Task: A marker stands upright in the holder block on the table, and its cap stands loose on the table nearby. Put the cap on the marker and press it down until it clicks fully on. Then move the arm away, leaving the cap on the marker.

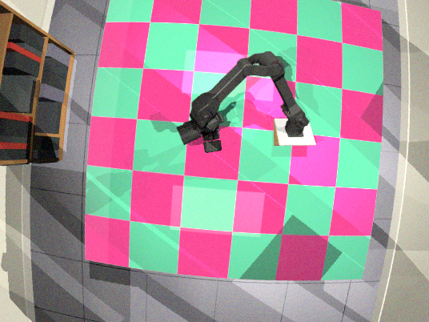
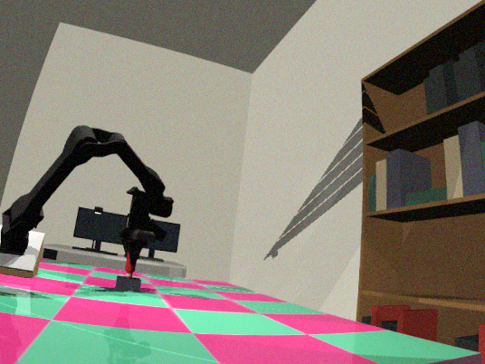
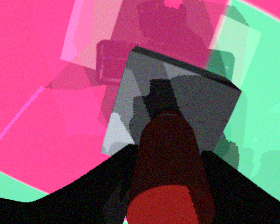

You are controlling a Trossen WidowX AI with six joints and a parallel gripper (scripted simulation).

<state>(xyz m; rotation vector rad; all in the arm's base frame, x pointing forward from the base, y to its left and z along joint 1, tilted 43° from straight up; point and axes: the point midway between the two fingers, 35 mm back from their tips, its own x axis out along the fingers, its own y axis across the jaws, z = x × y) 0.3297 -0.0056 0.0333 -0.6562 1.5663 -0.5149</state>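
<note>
My gripper tip is 10 mm below the red cap. From my gripper tip the other things lie so: dark grey holder block: 60 mm below.
</note>
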